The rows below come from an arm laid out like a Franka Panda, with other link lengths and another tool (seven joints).
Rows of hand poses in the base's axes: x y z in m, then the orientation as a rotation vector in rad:
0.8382, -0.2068, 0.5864, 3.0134, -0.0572, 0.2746
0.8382, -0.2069, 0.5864, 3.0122, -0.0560, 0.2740
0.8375, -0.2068, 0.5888, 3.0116, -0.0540, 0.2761
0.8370, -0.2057, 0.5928, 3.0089, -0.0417, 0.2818
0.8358, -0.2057, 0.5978, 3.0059, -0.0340, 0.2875
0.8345, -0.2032, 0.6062, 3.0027, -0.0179, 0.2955
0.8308, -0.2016, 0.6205, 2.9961, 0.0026, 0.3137
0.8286, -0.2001, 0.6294, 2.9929, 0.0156, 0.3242
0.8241, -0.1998, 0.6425, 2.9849, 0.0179, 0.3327
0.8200, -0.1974, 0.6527, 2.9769, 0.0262, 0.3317
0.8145, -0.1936, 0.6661, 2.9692, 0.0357, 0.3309
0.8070, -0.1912, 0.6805, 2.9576, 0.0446, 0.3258
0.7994, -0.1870, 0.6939, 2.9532, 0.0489, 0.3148
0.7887, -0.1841, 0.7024, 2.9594, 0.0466, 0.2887
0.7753, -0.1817, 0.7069, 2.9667, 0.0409, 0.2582
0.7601, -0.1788, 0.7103, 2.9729, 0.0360, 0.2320
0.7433, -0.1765, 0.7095, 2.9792, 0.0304, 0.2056
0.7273, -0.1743, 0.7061, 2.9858, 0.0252, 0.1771
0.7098, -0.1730, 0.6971, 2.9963, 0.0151, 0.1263
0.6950, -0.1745, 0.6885, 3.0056, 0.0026, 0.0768
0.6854, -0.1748, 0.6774, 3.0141, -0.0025, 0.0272
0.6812, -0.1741, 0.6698, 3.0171, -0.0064, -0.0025
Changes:
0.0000, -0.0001, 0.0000, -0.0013, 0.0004, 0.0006
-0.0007, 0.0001, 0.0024, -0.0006, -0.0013, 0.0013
-0.0005, 0.0011, 0.0040, -0.0032, -0.0034, 0.0081
-0.0012, 0.0000, 0.0050, -0.0031, -0.0036, 0.0050
-0.0013, 0.0025, 0.0084, -0.0036, -0.0048, 0.0106
-0.0037, 0.0016, 0.0143, -0.0062, -0.0115, 0.0138
-0.0022, 0.0015, 0.0089, -0.0030, -0.0066, 0.0088
-0.0045, 0.0003, 0.0131, -0.0071, -0.0061, 0.0012
-0.0041, 0.0024, 0.0102, -0.0086, 0.0004, 0.0046
-0.0055, 0.0038, 0.0134, -0.0083, 0.0004, 0.0055
-0.0075, 0.0024, 0.0144, -0.0126, 0.0028, 0.0045
-0.0076, 0.0042, 0.0134, -0.0058, 0.0071, 0.0017
-0.0107, 0.0029, 0.0085, 0.0035, 0.0177, -0.0027
-0.0134, 0.0024, 0.0045, 0.0046, 0.0205, -0.0052
-0.0152, 0.0029, 0.0034, 0.0041, 0.0175, -0.0044
-0.0168, 0.0023, -0.0008, 0.0045, 0.0176, -0.0049
-0.0160, 0.0022, -0.0034, 0.0048, 0.0190, -0.0047
-0.0175, 0.0013, -0.0090, 0.0081, 0.0336, -0.0088
-0.0148, -0.0015, -0.0086, 0.0078, 0.0324, -0.0103
-0.0096, -0.0003, -0.0111, 0.0077, 0.0327, -0.0054
-0.0042, 0.0007, -0.0076, 0.0029, 0.0195, -0.0038

